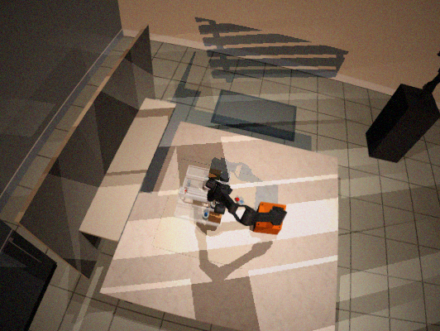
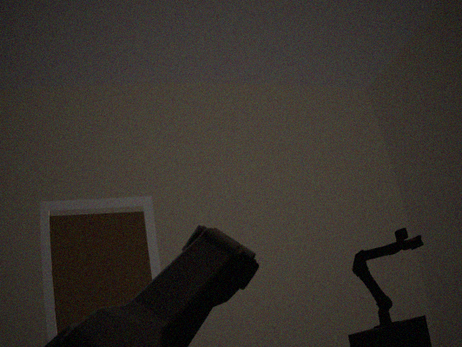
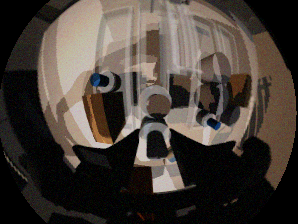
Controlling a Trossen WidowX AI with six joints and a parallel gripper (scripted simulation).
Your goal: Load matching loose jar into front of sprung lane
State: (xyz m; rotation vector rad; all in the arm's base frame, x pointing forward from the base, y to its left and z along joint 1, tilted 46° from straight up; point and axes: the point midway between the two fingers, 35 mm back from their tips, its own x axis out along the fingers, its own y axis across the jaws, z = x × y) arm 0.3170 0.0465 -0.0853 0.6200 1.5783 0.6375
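Now: gripper tip 150 mm short of the clear lane rack, 30 mm to the left of it and 40 mm above it. The rest, counted from my gripper tip: pale bench (510 mm ahead, 310 mm above).
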